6 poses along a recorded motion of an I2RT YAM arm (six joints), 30 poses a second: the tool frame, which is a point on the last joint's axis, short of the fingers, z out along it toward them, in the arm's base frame.
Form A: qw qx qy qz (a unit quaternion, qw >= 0); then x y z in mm.
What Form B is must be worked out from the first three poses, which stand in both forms.
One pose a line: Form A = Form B
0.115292 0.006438 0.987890 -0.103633 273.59 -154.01 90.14 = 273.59 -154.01 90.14 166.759 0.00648 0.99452 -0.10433
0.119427 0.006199 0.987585 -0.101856 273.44 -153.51 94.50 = 273.44 -153.51 94.50 166.282 0.00624 0.99470 -0.10259
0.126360 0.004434 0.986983 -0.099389 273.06 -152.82 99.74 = 273.06 -152.82 99.74 165.481 0.00447 0.99496 -0.10019
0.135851 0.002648 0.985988 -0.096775 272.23 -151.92 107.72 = 272.23 -151.92 107.72 164.384 0.00267 0.99521 -0.09768
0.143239 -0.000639 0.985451 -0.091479 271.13 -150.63 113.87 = 271.13 -150.63 113.87 163.529 -0.00065 0.99572 -0.09243
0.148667 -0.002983 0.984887 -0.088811 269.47 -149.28 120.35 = 269.47 -149.28 120.35 162.901 -0.00302 0.99595 -0.08981
